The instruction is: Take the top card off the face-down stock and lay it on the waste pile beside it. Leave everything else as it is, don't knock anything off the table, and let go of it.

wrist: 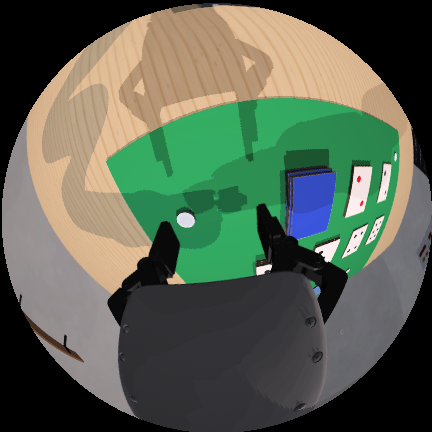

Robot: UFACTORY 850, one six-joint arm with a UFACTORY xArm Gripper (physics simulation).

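Observation:
The face-down stock [314, 202] is a blue-backed pile on the green mat, right of my gripper. Its cards are slightly offset, with dark edges showing at the top and left. Just right of it lies a face-up white card with red pips [359, 190], which looks like the top of the waste pile; its thickness is hard to tell. My gripper [214, 225] is open and empty, above the mat to the left of the stock. Its right finger is near the stock's left side in the view but apart from it.
A white disc [185, 220] lies on the green mat [210, 125], near the left finger. More face-up cards [384, 183] [355, 240] [375, 230] [327, 249] lie at the right and below. Another [263, 269] is partly hidden by the gripper. A small white disc [395, 157] is at the mat's right edge.

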